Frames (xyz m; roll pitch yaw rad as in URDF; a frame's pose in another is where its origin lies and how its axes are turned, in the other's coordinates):
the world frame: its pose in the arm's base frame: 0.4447 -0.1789 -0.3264 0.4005 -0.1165 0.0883
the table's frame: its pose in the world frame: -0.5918 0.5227 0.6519 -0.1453 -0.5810 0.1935
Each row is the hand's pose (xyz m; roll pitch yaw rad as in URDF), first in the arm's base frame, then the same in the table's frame.
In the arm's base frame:
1: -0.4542 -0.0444 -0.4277 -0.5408 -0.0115 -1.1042
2: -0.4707 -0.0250 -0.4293 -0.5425 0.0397 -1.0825
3: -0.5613 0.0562 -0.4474 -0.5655 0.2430 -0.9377
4: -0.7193 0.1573 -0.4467 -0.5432 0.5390 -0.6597
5: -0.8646 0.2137 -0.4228 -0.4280 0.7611 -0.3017
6: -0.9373 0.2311 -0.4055 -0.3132 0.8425 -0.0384
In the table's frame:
1: -0.6988 -0.1989 -0.4518 -1.3278 -0.0365 -1.2179
2: -0.7122 -0.1774 -0.4494 -1.3296 0.0150 -1.2388
3: -0.7922 -0.0852 -0.4339 -1.3794 0.2594 -1.2848
4: -0.9105 0.0458 -0.3703 -1.4962 0.6454 -1.3551
5: -1.0039 0.1379 -0.2829 -1.6719 0.9993 -1.4510
6: -1.0471 0.1752 -0.2316 -1.8355 1.1943 -1.5500

